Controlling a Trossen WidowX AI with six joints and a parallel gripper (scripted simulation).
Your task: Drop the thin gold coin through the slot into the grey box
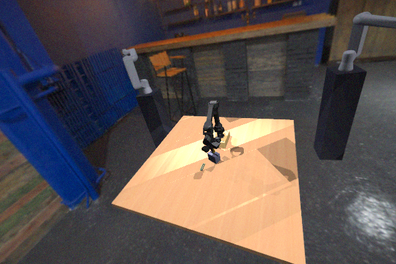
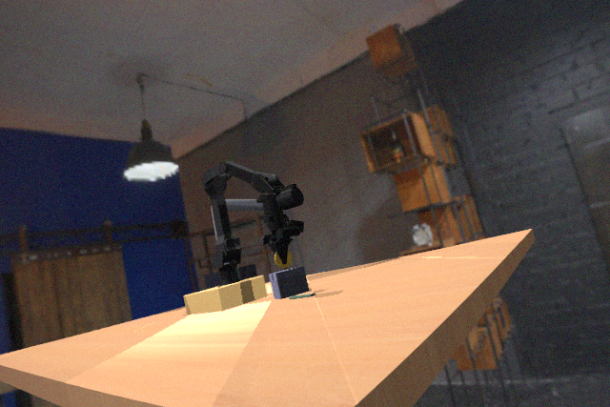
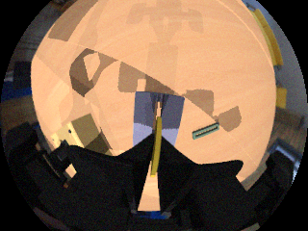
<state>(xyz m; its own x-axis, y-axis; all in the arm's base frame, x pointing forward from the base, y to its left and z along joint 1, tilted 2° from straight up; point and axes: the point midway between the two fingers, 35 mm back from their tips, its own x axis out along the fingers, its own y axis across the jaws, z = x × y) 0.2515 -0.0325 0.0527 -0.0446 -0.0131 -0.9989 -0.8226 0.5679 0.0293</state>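
Now: the gold coin 2 cm above my gripper tip.
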